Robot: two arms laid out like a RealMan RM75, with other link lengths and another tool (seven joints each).
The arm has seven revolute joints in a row. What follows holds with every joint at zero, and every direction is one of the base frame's.
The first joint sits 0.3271 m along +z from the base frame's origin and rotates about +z.
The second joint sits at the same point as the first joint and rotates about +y.
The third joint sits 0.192 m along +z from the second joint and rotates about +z.
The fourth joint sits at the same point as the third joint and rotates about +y.
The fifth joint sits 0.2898 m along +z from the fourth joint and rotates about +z.
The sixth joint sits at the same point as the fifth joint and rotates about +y.
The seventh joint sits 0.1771 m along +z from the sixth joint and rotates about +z.
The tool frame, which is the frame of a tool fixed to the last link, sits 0.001 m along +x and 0.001 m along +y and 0.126 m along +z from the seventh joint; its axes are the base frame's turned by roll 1.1, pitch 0 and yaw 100.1 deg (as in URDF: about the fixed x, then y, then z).
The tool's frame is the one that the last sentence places.
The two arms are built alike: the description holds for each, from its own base.
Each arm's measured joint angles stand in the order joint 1, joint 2, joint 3, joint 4, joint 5, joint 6, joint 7.
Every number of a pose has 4 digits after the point.
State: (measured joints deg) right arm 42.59 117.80 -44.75 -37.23 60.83 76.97 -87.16; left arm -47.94 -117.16 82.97 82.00 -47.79 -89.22 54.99
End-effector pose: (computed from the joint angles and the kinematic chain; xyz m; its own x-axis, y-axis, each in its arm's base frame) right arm 0.1578 0.4898 -0.0331 -0.6274 -0.7684 -0.1266 -0.7408 0.5388 0.4012; left arm 0.0142 0.4145 -0.0412 -0.2289 -0.9608 -0.1563 -0.9629 0.1999 0.1814
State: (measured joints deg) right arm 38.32 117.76 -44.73 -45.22 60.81 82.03 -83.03; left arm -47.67 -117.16 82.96 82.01 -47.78 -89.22 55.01
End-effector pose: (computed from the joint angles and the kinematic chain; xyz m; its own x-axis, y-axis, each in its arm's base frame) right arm 0.1618 0.4825 -0.0001 -0.6431 -0.7555 -0.1249 -0.7270 0.5511 0.4097; left arm 0.0123 0.4147 -0.0412 -0.2248 -0.9618 -0.1565 -0.9637 0.1957 0.1815
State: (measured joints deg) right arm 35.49 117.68 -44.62 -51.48 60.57 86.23 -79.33; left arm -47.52 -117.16 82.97 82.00 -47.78 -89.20 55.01
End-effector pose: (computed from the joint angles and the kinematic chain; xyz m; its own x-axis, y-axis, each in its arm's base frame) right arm 0.1621 0.4736 0.0243 -0.6537 -0.7470 -0.1212 -0.7194 0.5636 0.4060; left arm 0.0112 0.4147 -0.0412 -0.2223 -0.9623 -0.1566 -0.9642 0.1932 0.1815
